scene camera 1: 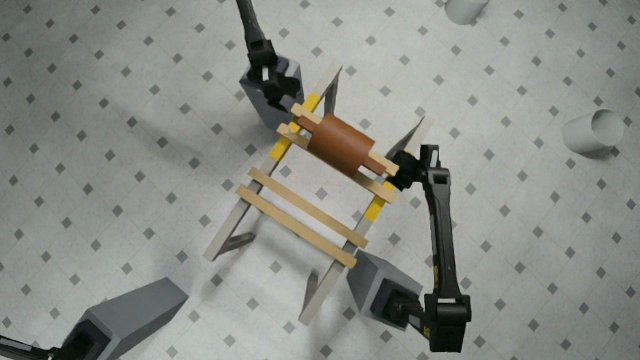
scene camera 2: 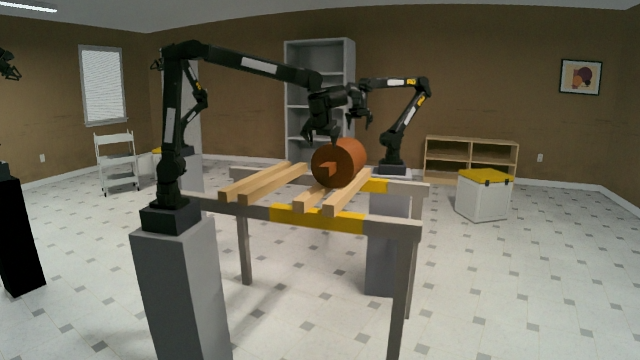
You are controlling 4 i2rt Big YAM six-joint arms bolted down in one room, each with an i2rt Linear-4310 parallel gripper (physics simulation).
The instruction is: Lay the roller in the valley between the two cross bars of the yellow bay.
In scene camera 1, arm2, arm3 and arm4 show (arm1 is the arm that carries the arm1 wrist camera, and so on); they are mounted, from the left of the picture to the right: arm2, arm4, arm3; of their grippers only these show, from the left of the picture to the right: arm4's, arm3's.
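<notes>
The reddish-brown roller [scene camera 1: 342, 145] [scene camera 2: 352, 155] lies lengthwise over the gap between the yellow bay's two wooden cross bars [scene camera 1: 376, 188] [scene camera 2: 345, 193], resting on them, with a square stub at each end. The yellow bay [scene camera 1: 280, 148] [scene camera 2: 285, 213] is marked on the grey rails. Arm4's gripper [scene camera 1: 290, 101] is open near the roller's upper-left end. Arm3's gripper [scene camera 1: 400, 175] is beside its lower-right end. In scene camera 2 the near-left arm's gripper [scene camera 2: 321, 139] and the far-right arm's gripper [scene camera 2: 359, 124] are open above the roller, both apart from it. Arm1's and arm2's grippers cannot be placed.
Two more cross bars [scene camera 1: 310, 207] [scene camera 2: 274, 184] lie on the rack's [scene camera 1: 224, 232] [scene camera 2: 400, 300] grey part. Grey pedestals [scene camera 1: 137, 315] [scene camera 2: 175, 285] carry the arms. A shelf unit [scene camera 2: 350, 65], a low cabinet [scene camera 2: 472, 139] and a yellow-lidded box [scene camera 2: 480, 200] stand farther back.
</notes>
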